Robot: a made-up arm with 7 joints. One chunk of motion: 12 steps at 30 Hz.
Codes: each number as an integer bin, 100 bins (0 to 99) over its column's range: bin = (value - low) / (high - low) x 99, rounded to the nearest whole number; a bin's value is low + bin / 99 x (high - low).
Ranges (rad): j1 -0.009..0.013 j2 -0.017..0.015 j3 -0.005..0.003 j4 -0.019..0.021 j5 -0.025..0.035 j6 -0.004..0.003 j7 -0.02..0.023
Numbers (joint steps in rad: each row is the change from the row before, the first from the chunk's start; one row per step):
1: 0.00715 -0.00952 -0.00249 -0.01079 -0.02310 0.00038 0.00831
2: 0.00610 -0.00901 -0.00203 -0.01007 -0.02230 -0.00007 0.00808
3: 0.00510 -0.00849 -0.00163 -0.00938 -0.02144 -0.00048 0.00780
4: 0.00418 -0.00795 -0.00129 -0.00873 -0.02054 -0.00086 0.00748
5: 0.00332 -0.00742 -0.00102 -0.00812 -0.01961 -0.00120 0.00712
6: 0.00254 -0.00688 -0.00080 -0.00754 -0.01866 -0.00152 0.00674
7: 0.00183 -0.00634 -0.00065 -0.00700 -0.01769 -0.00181 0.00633
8: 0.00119 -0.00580 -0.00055 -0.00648 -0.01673 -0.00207 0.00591
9: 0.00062 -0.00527 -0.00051 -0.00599 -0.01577 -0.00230 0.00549
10: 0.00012 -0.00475 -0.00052 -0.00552 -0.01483 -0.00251 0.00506
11: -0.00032 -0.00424 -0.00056 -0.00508 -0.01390 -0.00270 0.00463
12: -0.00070 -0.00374 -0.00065 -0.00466 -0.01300 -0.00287 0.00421
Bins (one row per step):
1: 73 23 31 20 3 62 65
2: 68 25 37 22 4 56 65
3: 63 26 42 24 6 50 64
4: 59 28 46 25 7 44 63
5: 55 30 49 27 9 40 62
6: 52 31 52 28 10 35 62
7: 49 33 54 30 12 31 61
8: 46 35 55 31 14 27 60
9: 43 36 56 32 15 24 59
10: 41 38 55 33 17 21 58
11: 39 39 55 34 18 18 57
12: 37 41 54 35 20 16 56

